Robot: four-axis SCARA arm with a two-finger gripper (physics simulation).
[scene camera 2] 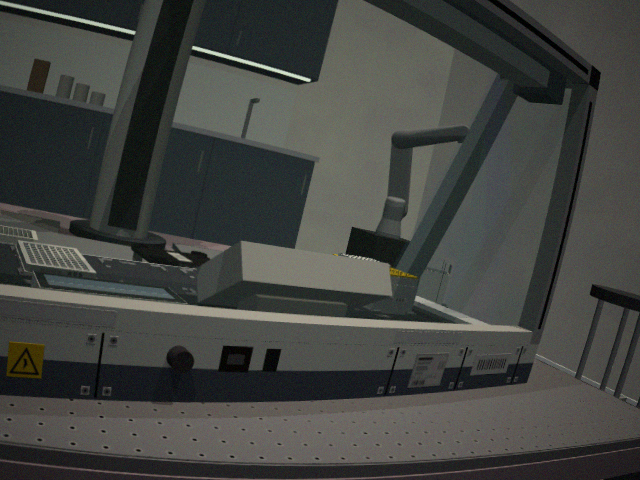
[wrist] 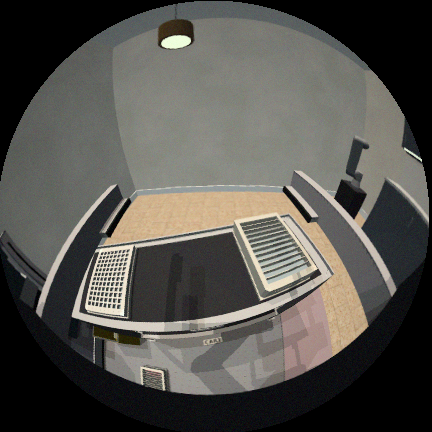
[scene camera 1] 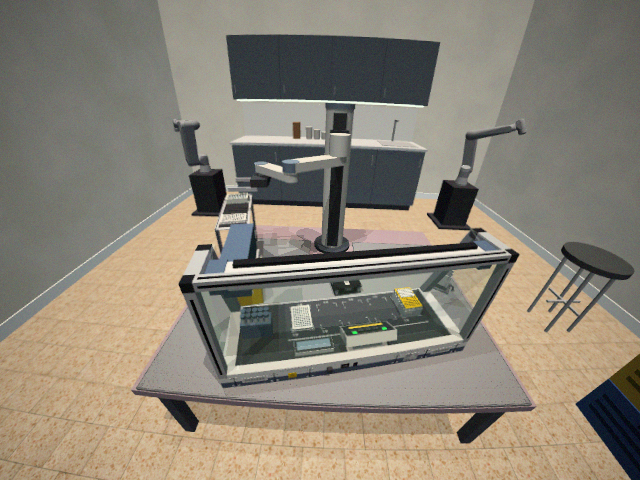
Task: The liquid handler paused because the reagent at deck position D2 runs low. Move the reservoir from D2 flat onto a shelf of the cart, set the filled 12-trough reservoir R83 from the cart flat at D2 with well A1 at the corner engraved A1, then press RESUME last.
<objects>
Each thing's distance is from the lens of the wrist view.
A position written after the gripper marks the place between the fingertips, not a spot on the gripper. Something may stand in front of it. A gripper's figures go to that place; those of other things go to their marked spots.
gripper (wrist: 204,182): 11 cm
cream 12-trough reservoir (wrist: 275,260): 19 cm
</objects>
